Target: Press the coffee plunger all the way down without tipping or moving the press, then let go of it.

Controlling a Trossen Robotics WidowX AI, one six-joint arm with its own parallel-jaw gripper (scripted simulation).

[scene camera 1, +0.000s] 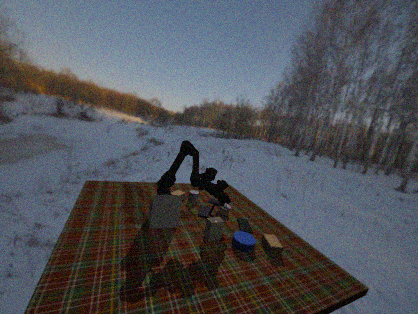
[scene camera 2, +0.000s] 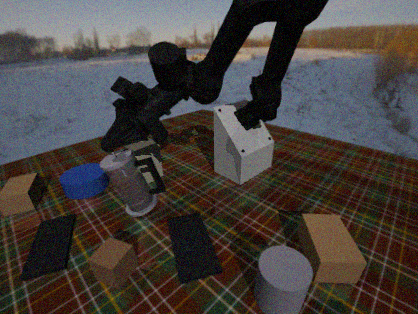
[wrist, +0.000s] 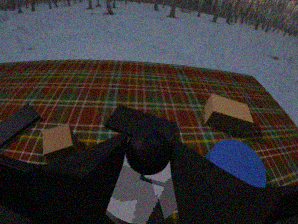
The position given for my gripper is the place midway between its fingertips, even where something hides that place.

In view: my gripper (scene camera 2: 104,145), a coffee press (scene camera 2: 120,167) and a blue disc (scene camera 2: 84,181).
The blue disc is seen too in the wrist view (wrist: 235,157). My gripper is seen too in the wrist view (wrist: 149,142).
